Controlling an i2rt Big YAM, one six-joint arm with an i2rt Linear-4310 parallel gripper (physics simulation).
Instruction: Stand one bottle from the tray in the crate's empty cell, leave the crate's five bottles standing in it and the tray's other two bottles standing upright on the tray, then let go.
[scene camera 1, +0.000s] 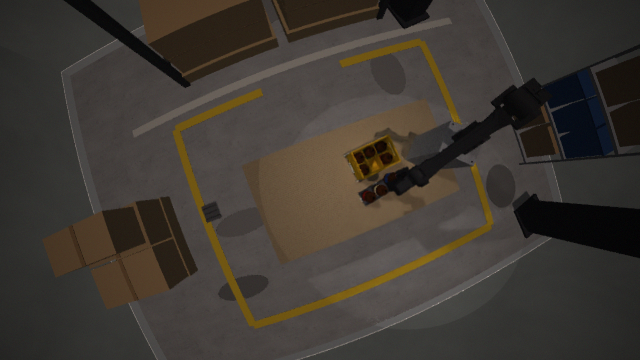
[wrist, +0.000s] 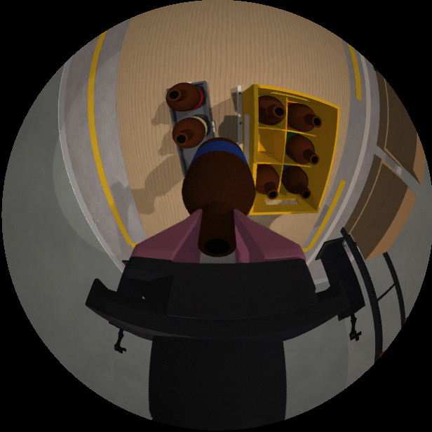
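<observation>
My gripper (wrist: 217, 214) is shut on the neck of a brown bottle with a blue band (wrist: 218, 175) (scene camera 1: 390, 177), held upright over or beside the near end of the grey tray (wrist: 176, 120) (scene camera 1: 369, 202); whether its base touches anything is hidden. A red-banded bottle (wrist: 184, 97) (scene camera 1: 368, 196) and a cream-banded bottle (wrist: 189, 132) (scene camera 1: 381, 189) stand upright on the tray. The yellow crate (wrist: 328, 150) (scene camera 1: 357, 172) holds five brown bottles in its cells. Its empty cell (wrist: 270, 145) is the middle one of the row nearer the tray, between two bottles.
The crate and tray lie side by side on a tan mat (scene camera 1: 310, 200) (wrist: 220, 40), with a narrow gap between them. The arm reaches in from the right in the scene view. Cardboard boxes (scene camera 1: 210, 45), a shelf rack and dark posts stand outside the yellow floor line (scene camera 1: 370, 282).
</observation>
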